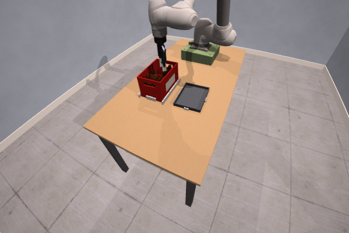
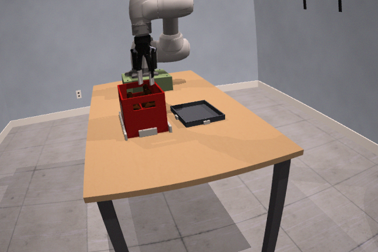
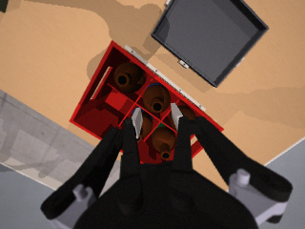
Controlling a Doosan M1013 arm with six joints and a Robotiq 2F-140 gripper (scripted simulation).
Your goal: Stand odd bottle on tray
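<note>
Now: hand 40 mm to the left of the red crate and 130 mm above it. Also, from my hand: dark grey tray 10 mm ahead, 220 mm to the left, 200 mm below; glass bottle 90 mm ahead, 80 mm to the right, 130 mm below.
</note>
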